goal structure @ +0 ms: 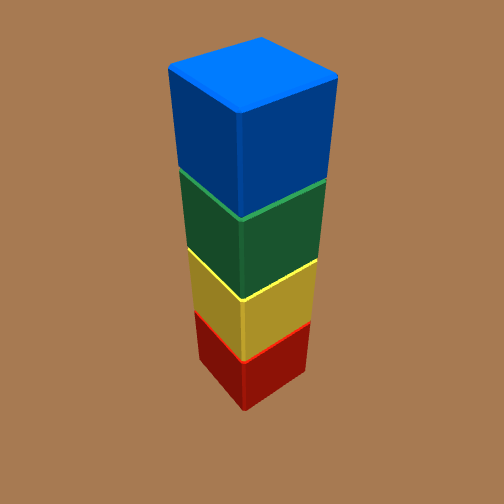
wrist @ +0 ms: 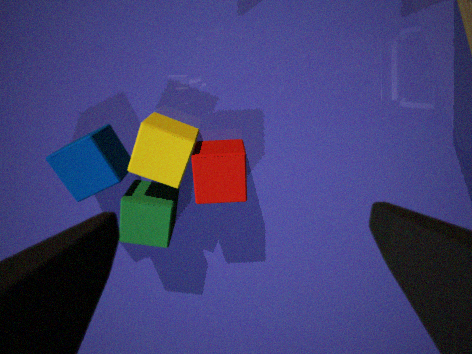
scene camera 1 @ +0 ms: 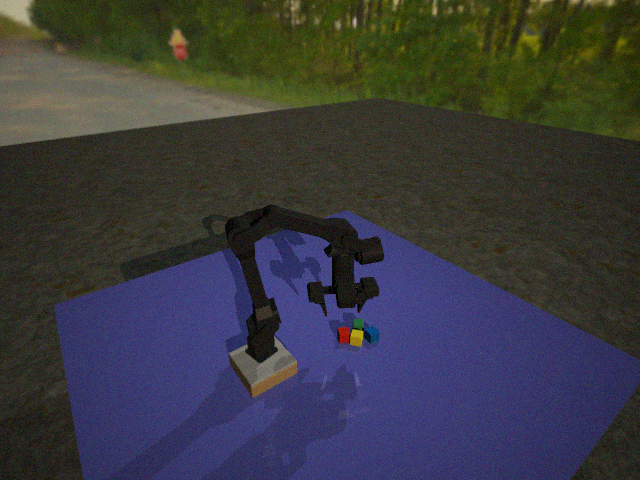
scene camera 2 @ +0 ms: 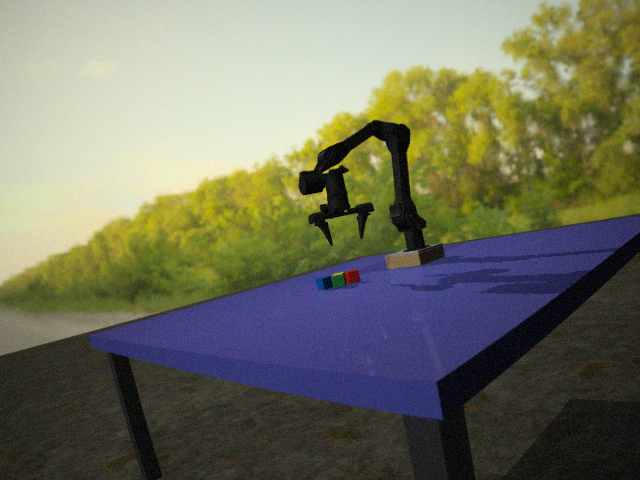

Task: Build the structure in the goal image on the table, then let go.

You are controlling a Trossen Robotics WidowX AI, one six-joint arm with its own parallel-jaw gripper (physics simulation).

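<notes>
A red cube (scene camera 1: 343,335) (scene camera 2: 352,276) (wrist: 220,177), a yellow cube (scene camera 1: 356,337) (wrist: 162,152), a green cube (scene camera 1: 358,324) (scene camera 2: 338,280) (wrist: 146,222) and a blue cube (scene camera 1: 372,334) (scene camera 2: 323,282) (wrist: 85,165) sit close together on the table. In the wrist view yellow lies between blue and red, close to both, and green is just below yellow. Whether they touch is hard to tell. Scene camera 2 largely hides yellow behind green. My gripper (scene camera 1: 342,312) (scene camera 2: 346,241) (wrist: 246,219) is open and empty, pointing down above the cubes. Its left finger in the wrist view appears beside green.
The blue-purple table (scene camera 1: 465,387) (scene camera 2: 258,330) carries the arm's wooden base block (scene camera 1: 273,379) (scene camera 2: 405,259), which stands beside the cube group. Dark shadows of the arm fall across the table. The table's edges and two legs show in scene camera 2.
</notes>
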